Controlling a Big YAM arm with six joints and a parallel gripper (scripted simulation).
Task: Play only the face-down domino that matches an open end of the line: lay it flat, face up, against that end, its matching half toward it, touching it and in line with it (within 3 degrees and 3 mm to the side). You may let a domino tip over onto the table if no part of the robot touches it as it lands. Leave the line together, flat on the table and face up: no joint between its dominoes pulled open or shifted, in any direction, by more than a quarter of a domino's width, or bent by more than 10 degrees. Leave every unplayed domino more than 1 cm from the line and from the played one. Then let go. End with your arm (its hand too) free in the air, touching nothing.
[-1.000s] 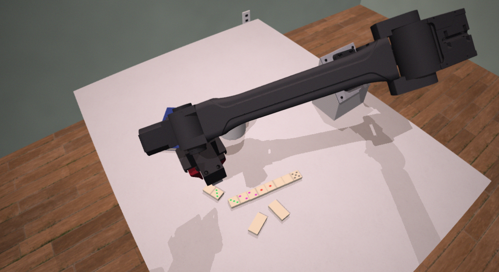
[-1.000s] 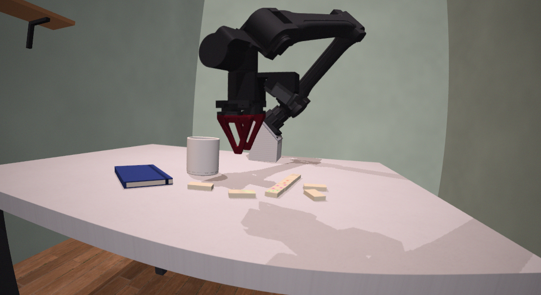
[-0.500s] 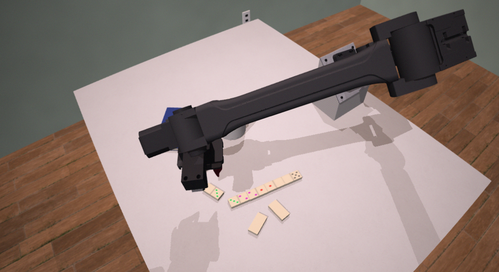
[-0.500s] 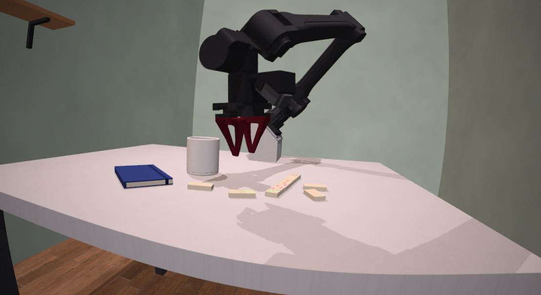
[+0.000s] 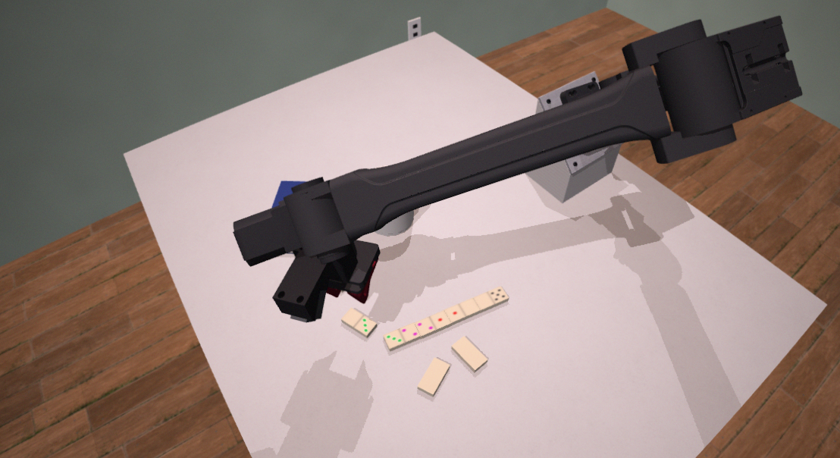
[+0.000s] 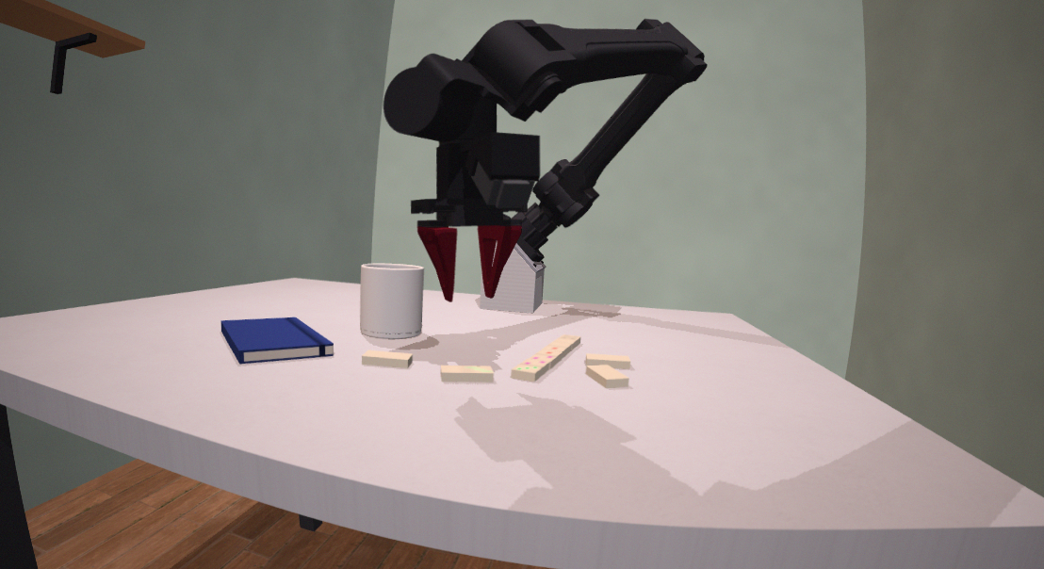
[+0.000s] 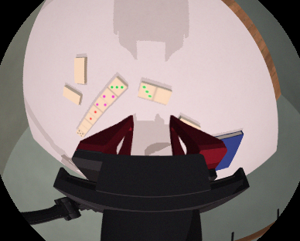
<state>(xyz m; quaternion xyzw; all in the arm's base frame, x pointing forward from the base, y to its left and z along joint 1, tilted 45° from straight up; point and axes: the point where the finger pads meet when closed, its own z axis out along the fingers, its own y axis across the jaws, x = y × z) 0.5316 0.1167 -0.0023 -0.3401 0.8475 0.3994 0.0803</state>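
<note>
The domino lies 90 mm below my hand. Round my hand: white mug: 160 mm behind, 170 mm to the right, 50 mm below; blue notebook: 10 mm behind, 270 mm to the right, 80 mm below.
</note>
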